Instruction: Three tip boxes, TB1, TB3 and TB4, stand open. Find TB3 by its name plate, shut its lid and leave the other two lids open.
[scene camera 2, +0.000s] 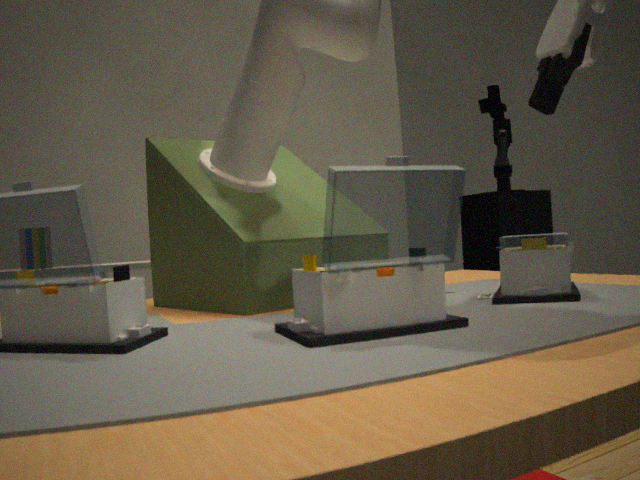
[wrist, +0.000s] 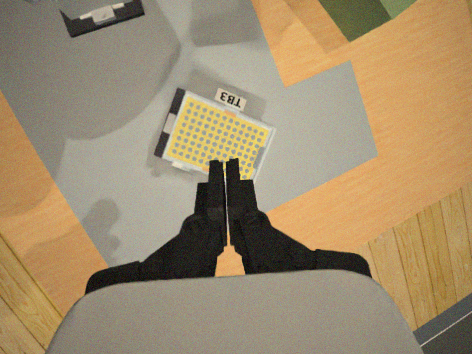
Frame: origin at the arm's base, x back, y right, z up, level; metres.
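Seen in the pictures: gripper, fingertip midpoint: (scene camera 2: 540, 110) (wrist: 225, 179); arm's base, link origin: (scene camera 2: 236, 172).
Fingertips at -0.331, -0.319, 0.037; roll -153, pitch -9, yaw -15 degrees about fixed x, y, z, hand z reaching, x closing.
Note:
Offsets run from my fingertips to a thing's top centre, as dx, dy, dz. "pt": to the spot under its first point. Level surfaces: height alone.
TB3 @(+0.028, +0.018, -0.158) (wrist: 215, 135) (scene camera 2: 535, 271) is a white box with a yellow perforated rack; its name plate @(pt +0.064, +0.060, -0.233) (wrist: 231, 99) is readable in the wrist view. Its clear lid (scene camera 2: 560, 239) (wrist: 268, 142) lies down flat over the box. In scene camera 2, the middle box @(-0.054, +0.285, -0.169) (scene camera 2: 382, 299) has its clear lid @(pt -0.145, +0.311, -0.122) (scene camera 2: 372, 206) standing upright, and the left box @(+0.032, +0.552, -0.169) (scene camera 2: 56, 315) has its lid @(pt -0.068, +0.566, -0.110) (scene camera 2: 51, 211) upright too. Their name plates cannot be read. My gripper (wrist: 225, 179) (scene camera 2: 541, 106) is shut and empty, high above TB3, its tips overlapping the box's near edge in the wrist view.
A green wedge block (scene camera 2: 196, 268) (wrist: 350, 20) carries the arm's base behind the boxes. A black arm on a black block (scene camera 2: 506, 227) stands at the back right. The grey mat @(dz -0.235) (scene camera 2: 206, 382) (wrist: 325, 115) lies on the wooden table @(dz -0.238) (scene camera 2: 258, 439). Part of another box's black base @(pt -0.025, +0.210, -0.227) (wrist: 135, 12) shows upper left.

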